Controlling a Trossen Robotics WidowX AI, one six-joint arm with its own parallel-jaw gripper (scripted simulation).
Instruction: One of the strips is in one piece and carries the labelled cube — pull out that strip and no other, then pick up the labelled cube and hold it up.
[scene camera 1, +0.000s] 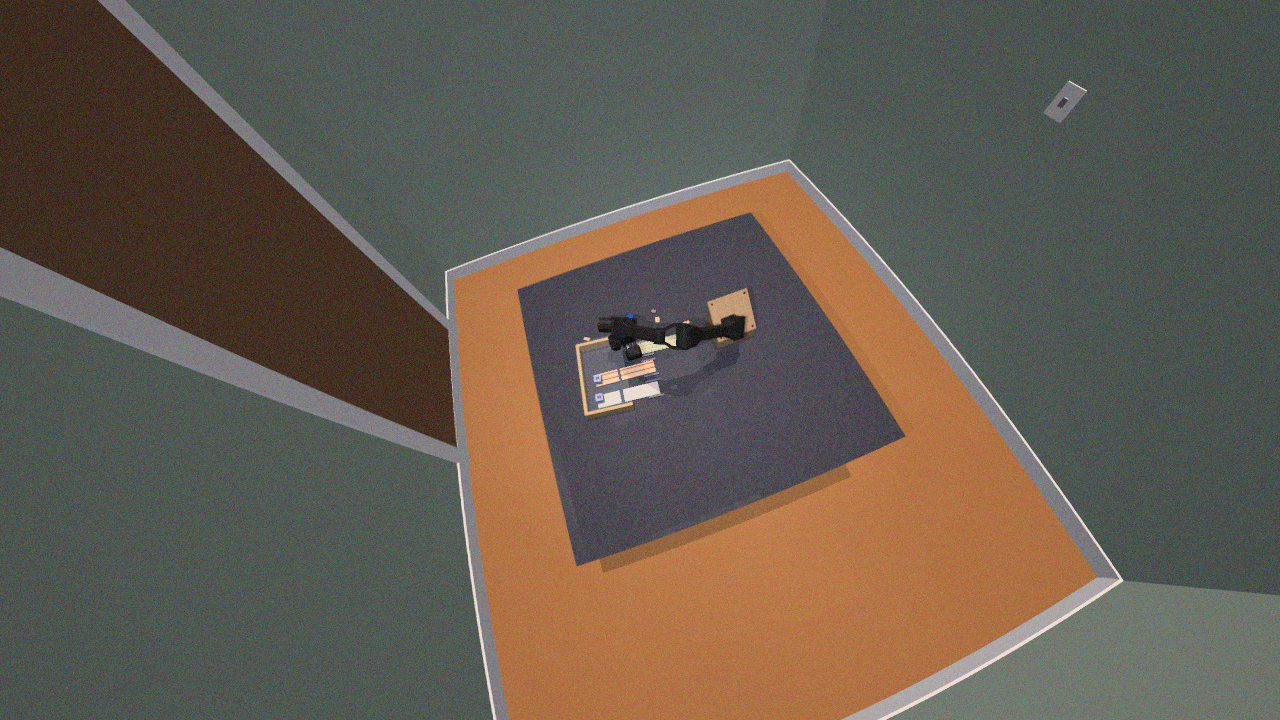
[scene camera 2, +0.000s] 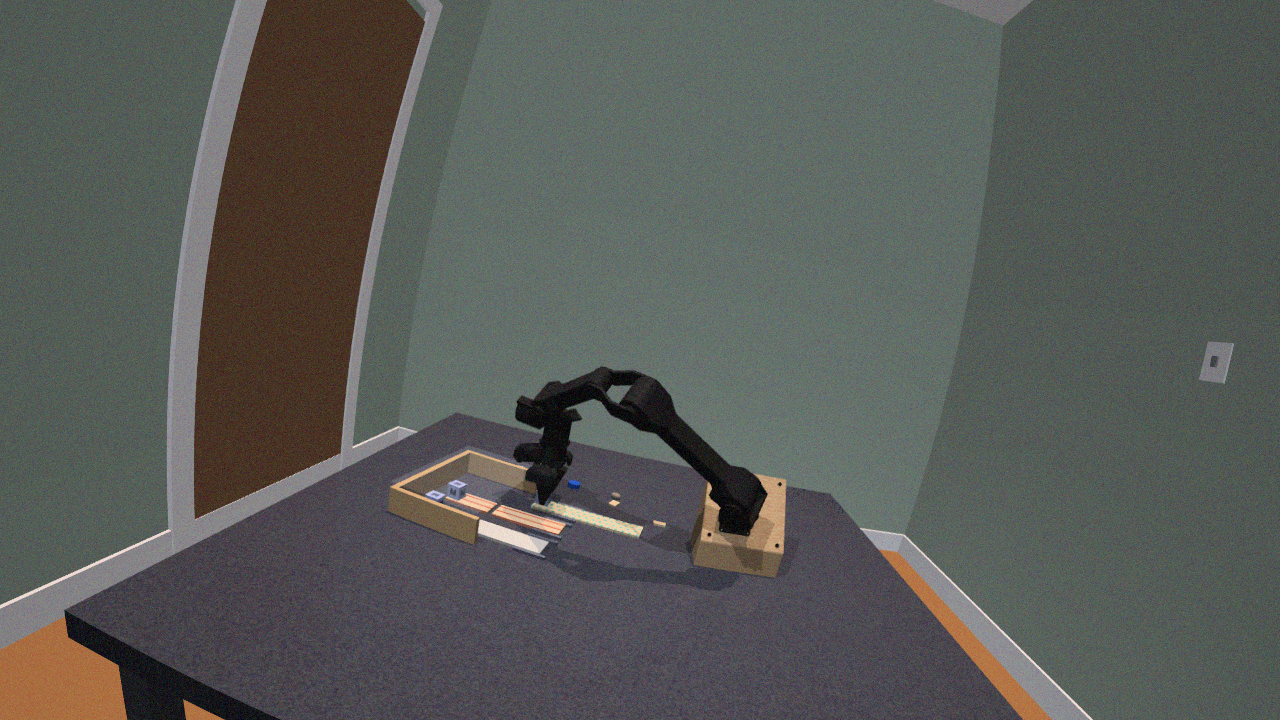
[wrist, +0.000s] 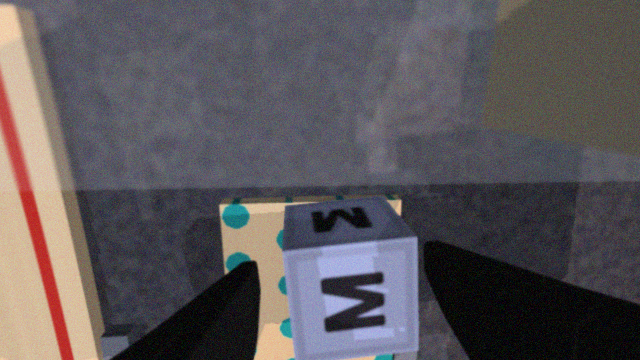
Observation:
In view: my gripper (scene camera 2: 544, 500) and a white strip (scene camera 2: 505, 536).
My gripper shows as well in the wrist view (wrist: 342, 265). The wrist view does not show the white strip: it is out of frame.

